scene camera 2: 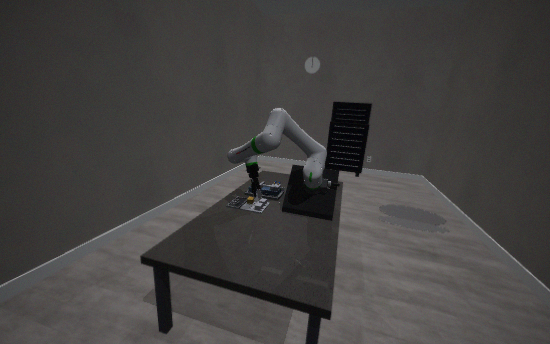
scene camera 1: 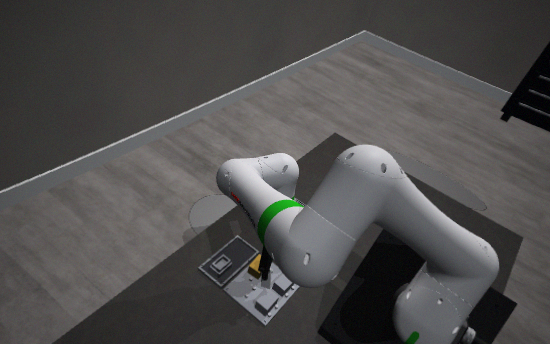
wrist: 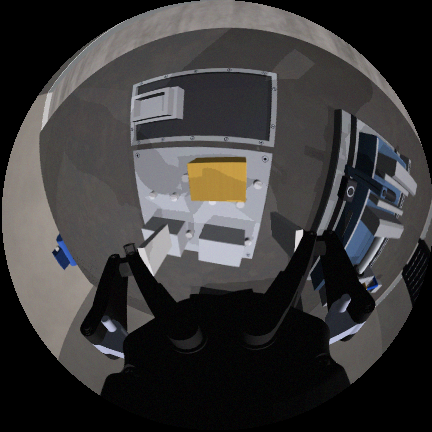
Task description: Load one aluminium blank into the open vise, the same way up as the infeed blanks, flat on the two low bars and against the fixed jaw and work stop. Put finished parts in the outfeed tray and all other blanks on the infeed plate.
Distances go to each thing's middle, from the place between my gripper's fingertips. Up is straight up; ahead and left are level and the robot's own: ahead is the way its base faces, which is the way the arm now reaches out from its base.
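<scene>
As for the infeed plate (scene camera 1: 241,285), my gripper is 40 mm to the right of it and 10 mm short of it, at 30 mm above it. The brass blank (wrist: 223,178) is 60 mm ahead of my hand and 20 mm below it. Then there is the dark outfeed tray (wrist: 240,104), which I find 40 mm to the left of my hand and 150 mm ahead of it, and 40 mm below it.
</scene>
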